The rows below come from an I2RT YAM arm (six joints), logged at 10 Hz.
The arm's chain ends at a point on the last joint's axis. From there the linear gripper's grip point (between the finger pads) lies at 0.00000 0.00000 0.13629 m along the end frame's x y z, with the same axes.
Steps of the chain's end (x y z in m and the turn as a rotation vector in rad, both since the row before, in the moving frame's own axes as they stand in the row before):
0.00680, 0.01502, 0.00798, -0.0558, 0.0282, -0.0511
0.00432, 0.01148, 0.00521, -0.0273, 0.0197, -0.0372
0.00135, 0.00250, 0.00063, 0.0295, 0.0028, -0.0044
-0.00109, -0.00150, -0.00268, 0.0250, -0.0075, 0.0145
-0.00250, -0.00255, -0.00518, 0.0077, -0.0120, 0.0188
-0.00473, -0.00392, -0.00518, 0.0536, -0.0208, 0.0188
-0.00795, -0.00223, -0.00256, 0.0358, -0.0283, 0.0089
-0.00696, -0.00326, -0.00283, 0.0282, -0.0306, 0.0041
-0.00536, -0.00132, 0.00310, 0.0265, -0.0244, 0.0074
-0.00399, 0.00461, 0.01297, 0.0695, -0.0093, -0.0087
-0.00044, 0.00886, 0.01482, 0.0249, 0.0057, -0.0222
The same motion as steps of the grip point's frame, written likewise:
0.01083, 0.02252, 0.00771, -0.0558, 0.0282, -0.0511
0.00707, 0.01515, 0.00513, -0.0273, 0.0197, -0.0372
0.00172, -0.00152, 0.00057, 0.0295, 0.0028, -0.0044
-0.00209, -0.00491, -0.00273, 0.0250, -0.0075, 0.0145
-0.00413, -0.00361, -0.00519, 0.0077, -0.0120, 0.0188
-0.00749, -0.01125, -0.00541, 0.0536, -0.0208, 0.0188
-0.01178, -0.00712, -0.00270, 0.0358, -0.0283, 0.0089
-0.01112, -0.00711, -0.00295, 0.0282, -0.0306, 0.0041
-0.00867, -0.00494, 0.00301, 0.0265, -0.0244, 0.0074
-0.00530, -0.00485, 0.01264, 0.0695, -0.0093, -0.0087
0.00030, 0.00546, 0.01478, 0.0249, 0.0057, -0.0222

